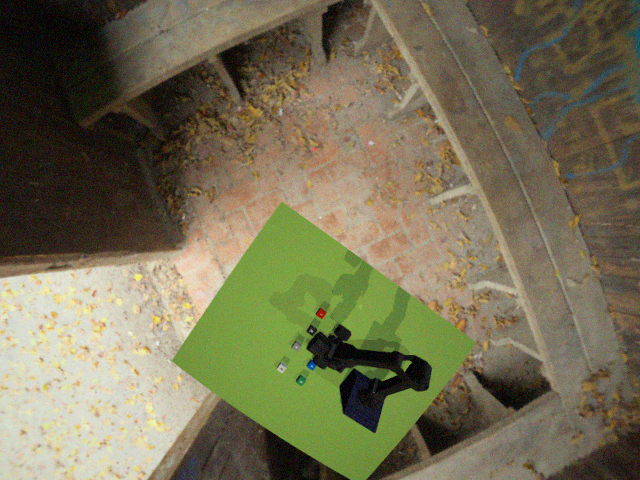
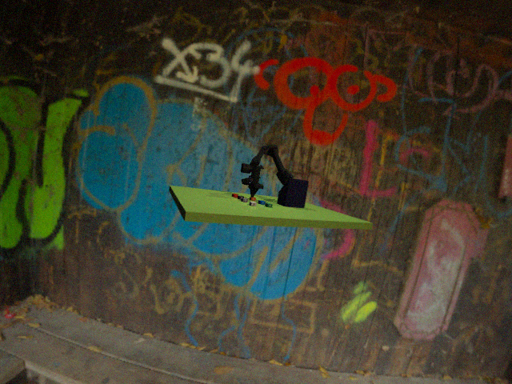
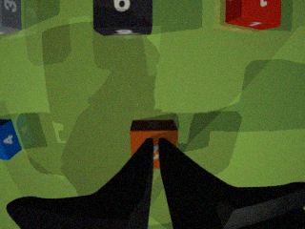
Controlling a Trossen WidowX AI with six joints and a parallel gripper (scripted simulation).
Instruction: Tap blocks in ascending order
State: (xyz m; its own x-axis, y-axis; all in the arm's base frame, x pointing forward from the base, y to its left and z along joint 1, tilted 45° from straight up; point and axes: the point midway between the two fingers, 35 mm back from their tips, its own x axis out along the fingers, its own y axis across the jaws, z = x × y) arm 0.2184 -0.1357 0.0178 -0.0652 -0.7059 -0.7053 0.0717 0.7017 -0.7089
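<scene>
The orange block lies 1 cm below my gripper tip and 1 cm behind it. The rest, counted from my gripper tip: black block: 9 cm ahead, 1 cm to the left, 1 cm below; then blue block: 15 cm to the left, 1 cm below; then red block: 9 cm ahead, 7 cm to the right, 1 cm below.
</scene>
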